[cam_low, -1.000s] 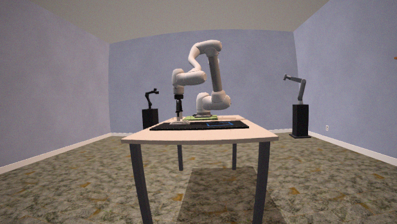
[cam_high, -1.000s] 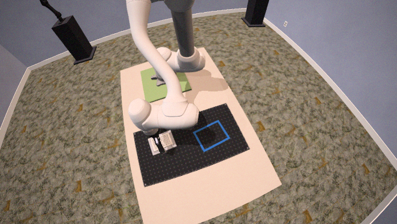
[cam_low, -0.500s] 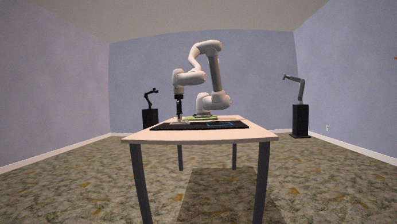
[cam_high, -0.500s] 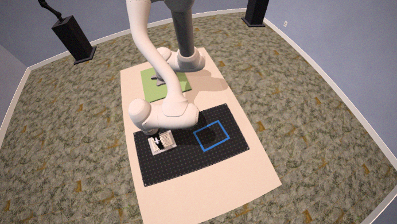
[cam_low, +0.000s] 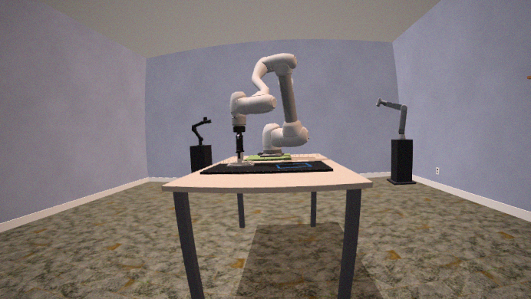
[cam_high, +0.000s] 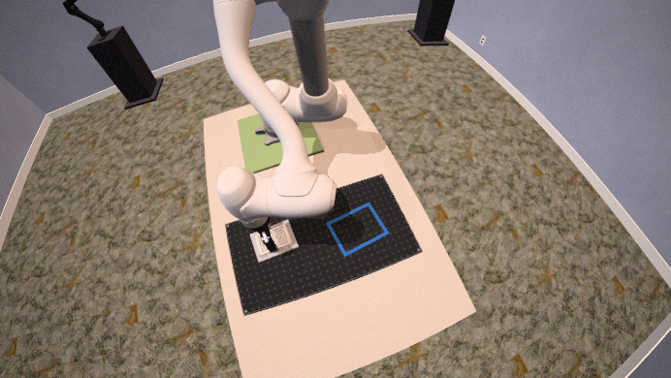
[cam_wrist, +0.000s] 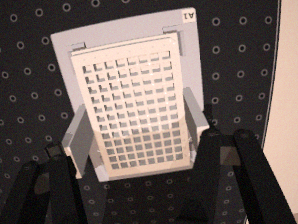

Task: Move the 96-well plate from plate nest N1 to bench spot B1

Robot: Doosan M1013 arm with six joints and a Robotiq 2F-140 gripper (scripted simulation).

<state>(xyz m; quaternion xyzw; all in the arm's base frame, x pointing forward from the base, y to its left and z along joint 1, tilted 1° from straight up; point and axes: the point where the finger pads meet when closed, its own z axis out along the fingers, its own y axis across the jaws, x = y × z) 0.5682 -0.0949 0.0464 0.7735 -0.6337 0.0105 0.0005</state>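
Right now my hand is 2 cm above the white 96-well plate. Round my hand: grey plate nest N1 (4 cm below).
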